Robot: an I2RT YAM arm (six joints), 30 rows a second.
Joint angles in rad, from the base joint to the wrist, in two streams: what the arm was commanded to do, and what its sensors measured. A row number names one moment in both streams.
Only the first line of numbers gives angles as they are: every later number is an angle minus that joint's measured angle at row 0.
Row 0, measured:
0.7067 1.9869 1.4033 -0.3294 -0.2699 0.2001
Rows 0 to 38, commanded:
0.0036 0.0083 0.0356 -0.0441 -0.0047 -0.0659
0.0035 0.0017 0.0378 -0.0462 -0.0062 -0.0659
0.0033 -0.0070 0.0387 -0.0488 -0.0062 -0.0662
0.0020 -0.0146 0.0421 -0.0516 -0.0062 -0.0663
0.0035 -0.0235 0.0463 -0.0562 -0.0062 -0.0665
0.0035 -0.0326 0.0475 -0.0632 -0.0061 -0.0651
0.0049 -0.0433 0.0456 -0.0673 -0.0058 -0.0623
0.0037 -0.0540 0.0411 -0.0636 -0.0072 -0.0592
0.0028 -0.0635 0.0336 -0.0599 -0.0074 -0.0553
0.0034 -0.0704 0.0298 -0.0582 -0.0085 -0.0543
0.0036 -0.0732 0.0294 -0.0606 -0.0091 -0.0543
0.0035 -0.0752 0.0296 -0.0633 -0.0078 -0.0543
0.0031 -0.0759 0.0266 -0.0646 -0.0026 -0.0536
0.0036 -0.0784 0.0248 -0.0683 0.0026 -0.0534
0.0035 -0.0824 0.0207 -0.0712 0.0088 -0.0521
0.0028 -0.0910 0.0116 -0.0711 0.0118 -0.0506
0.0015 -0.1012 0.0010 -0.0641 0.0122 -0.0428
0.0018 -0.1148 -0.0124 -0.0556 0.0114 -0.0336
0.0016 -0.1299 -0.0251 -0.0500 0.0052 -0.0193
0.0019 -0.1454 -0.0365 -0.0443 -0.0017 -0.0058
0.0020 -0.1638 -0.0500 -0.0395 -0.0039 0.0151
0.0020 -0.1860 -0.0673 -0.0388 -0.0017 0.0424
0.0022 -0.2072 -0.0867 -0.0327 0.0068 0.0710
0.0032 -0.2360 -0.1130 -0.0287 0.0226 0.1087
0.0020 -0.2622 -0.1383 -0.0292 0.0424 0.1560
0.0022 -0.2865 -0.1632 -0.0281 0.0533 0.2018
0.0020 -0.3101 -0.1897 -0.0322 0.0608 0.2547
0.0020 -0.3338 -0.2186 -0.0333 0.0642 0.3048
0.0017 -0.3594 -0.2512 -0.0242 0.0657 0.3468
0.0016 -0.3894 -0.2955 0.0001 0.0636 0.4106
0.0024 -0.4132 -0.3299 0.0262 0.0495 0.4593
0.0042 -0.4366 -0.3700 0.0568 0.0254 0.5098
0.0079 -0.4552 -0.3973 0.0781 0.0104 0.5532
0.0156 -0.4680 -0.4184 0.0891 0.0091 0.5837
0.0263 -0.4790 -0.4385 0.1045 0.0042 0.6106
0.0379 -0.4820 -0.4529 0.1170 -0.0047 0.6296
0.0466 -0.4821 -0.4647 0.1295 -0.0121 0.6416
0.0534 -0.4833 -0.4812 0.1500 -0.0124 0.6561
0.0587 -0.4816 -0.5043 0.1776 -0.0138 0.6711
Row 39, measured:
0.0385 -0.4665 -0.4693 0.0946 0.0095 0.5432
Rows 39 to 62, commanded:
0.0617 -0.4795 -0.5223 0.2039 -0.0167 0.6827
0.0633 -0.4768 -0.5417 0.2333 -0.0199 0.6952
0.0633 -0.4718 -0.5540 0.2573 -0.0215 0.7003
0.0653 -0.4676 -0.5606 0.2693 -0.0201 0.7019
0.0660 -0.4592 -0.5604 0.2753 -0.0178 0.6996
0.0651 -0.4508 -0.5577 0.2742 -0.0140 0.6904
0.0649 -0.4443 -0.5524 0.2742 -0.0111 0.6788
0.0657 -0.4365 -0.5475 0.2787 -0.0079 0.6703
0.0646 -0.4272 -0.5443 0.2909 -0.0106 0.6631
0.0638 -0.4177 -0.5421 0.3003 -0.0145 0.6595
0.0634 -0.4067 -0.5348 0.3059 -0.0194 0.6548
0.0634 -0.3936 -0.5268 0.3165 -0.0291 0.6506
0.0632 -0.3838 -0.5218 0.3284 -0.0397 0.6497
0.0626 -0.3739 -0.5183 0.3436 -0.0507 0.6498
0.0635 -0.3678 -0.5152 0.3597 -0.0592 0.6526
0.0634 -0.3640 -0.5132 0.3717 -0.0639 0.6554
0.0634 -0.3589 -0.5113 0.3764 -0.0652 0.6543
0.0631 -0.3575 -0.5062 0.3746 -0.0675 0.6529
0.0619 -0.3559 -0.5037 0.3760 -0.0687 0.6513
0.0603 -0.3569 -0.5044 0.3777 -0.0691 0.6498
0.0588 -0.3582 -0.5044 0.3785 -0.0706 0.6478
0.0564 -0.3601 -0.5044 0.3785 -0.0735 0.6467
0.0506 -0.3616 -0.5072 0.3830 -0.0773 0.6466
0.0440 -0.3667 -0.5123 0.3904 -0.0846 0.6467
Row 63, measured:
0.0545 -0.3654 -0.5288 0.3551 -0.0584 0.6409
